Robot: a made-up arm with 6 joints.
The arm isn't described. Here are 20 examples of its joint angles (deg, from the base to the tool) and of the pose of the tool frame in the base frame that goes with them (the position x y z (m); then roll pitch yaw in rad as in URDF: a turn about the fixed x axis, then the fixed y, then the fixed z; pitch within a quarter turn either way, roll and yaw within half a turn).
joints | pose
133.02 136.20 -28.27 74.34 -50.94 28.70 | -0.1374 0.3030 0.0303 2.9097 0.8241 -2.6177
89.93 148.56 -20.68 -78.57 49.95 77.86 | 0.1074 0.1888 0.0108 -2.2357 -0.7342 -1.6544
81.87 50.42 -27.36 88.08 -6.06 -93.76 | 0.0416 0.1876 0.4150 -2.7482 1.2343 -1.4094
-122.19 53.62 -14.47 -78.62 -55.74 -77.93 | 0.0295 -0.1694 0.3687 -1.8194 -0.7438 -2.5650
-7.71 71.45 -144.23 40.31 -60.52 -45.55 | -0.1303 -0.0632 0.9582 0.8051 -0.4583 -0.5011
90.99 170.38 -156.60 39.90 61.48 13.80 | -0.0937 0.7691 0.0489 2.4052 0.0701 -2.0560
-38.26 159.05 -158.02 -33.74 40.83 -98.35 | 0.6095 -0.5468 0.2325 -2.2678 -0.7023 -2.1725
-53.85 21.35 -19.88 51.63 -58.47 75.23 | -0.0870 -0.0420 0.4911 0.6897 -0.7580 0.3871
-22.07 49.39 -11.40 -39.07 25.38 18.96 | 0.0832 -0.0755 0.2737 -2.6789 0.5322 3.0951
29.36 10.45 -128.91 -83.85 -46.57 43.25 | -0.6178 -0.2298 0.5976 -0.0822 -1.0093 -0.4101
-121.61 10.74 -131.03 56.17 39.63 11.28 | 0.3874 0.4849 0.6366 -0.4639 0.3699 -1.2121
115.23 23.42 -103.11 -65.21 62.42 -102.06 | 0.2343 -0.2279 0.7329 -1.1118 -0.2738 -0.7892
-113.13 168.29 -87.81 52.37 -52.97 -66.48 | -0.3236 -0.5286 -0.1504 -2.1440 0.5553 1.6170
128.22 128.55 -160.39 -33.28 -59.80 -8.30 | -0.3765 0.3690 0.7750 -0.4345 -0.2455 1.8198
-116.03 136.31 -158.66 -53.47 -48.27 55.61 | -0.2080 -0.6200 0.6664 -0.5142 0.6362 -1.7878
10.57 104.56 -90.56 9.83 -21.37 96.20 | 0.5833 0.0999 0.5655 1.3520 -0.2751 1.7519
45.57 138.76 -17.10 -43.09 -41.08 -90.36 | 0.1385 0.2323 0.0000 -2.7742 0.3093 -0.0730
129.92 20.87 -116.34 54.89 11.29 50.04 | 0.2793 -0.3698 0.7858 -0.0268 0.1726 -2.2013
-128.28 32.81 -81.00 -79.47 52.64 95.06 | -0.0231 0.1509 0.7421 1.0832 0.5525 -1.9596
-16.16 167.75 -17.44 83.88 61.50 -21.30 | 0.1699 0.0806 -0.0191 -1.9024 -0.9305 0.4590
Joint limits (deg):
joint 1: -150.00..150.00
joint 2: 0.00..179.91
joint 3: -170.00..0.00
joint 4: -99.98..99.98
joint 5: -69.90..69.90
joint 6: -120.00..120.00
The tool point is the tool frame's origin. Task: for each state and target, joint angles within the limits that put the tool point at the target. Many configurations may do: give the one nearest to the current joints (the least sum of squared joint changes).
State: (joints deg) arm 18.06 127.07 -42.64 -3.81 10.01 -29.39
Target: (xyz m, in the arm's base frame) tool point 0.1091 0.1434 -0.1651
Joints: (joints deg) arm 52.67 168.73 -38.20 0.51 8.92 -29.39
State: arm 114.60 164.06 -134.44 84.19 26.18 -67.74
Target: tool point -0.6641 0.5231 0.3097
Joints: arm 140.13 159.29 -158.30 86.92 9.63 -67.74
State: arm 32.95 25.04 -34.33 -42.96 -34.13 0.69
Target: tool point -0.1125 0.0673 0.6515
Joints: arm 12.51 22.55 -49.13 -54.04 -51.50 0.69
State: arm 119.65 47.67 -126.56 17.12 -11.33 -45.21
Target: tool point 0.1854 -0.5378 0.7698
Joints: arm 108.12 24.83 -131.21 16.48 -12.96 -45.21
